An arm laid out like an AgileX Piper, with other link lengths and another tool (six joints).
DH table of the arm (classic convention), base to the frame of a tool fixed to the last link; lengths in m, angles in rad. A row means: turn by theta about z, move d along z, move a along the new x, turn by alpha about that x. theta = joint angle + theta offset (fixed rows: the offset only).
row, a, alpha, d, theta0
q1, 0, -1.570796, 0.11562, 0
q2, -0.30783, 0, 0, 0.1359
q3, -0.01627, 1.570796, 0, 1.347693
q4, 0, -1.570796, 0.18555, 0
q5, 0, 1.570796, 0, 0
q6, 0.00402, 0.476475, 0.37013, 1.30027
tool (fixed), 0, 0, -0.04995, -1.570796
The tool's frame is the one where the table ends.
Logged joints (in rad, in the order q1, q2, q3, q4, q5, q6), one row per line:
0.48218 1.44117 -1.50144 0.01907 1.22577 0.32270
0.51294 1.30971 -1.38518 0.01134 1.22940 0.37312
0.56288 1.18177 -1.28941 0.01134 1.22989 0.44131
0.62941 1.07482 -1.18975 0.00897 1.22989 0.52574
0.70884 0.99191 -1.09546 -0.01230 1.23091 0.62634
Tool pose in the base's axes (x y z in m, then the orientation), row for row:
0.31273 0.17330 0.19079 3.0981 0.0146 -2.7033
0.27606 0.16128 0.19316 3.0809 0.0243 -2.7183
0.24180 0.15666 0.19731 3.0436 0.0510 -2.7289
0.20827 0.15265 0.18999 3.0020 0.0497 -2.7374
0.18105 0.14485 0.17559 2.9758 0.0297 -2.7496
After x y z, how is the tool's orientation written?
As angles about the fixed x, y, z axes (roll, pitch, yaw), in radians.
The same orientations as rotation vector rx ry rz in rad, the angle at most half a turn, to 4 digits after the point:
-0.6822 3.0609 0.0716
-0.6584 3.0589 0.1008
-0.6405 3.0407 0.1654
-0.6301 3.0482 0.2287
0.6128 -3.0666 -0.2639

